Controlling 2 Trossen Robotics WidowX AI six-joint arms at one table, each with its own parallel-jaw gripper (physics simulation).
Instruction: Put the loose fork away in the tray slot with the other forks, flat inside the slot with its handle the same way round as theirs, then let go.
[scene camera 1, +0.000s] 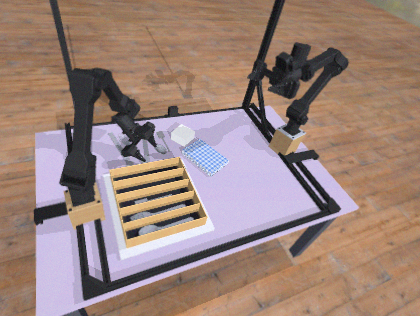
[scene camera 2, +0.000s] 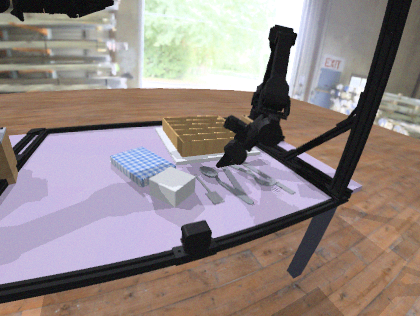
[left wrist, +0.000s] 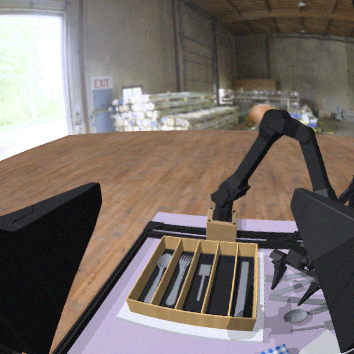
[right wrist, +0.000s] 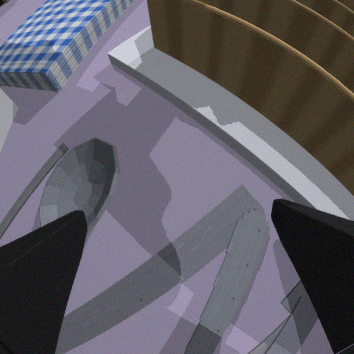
Note:
My left gripper (scene camera 1: 257, 83) is open, with nothing in its grasp. My right gripper (scene camera 2: 220, 161) is open and holds nothing. Further things: a wooden cutlery tray (scene camera 1: 151, 180).
My left gripper shows as well in the left wrist view (left wrist: 200, 195). My right gripper shows as well in scene camera 1 (scene camera 1: 150, 154), in the left wrist view (left wrist: 284, 297) and in the right wrist view (right wrist: 180, 215). The wooden cutlery tray is seen too in scene camera 2 (scene camera 2: 197, 135), in the left wrist view (left wrist: 215, 308) and in the right wrist view (right wrist: 286, 67).

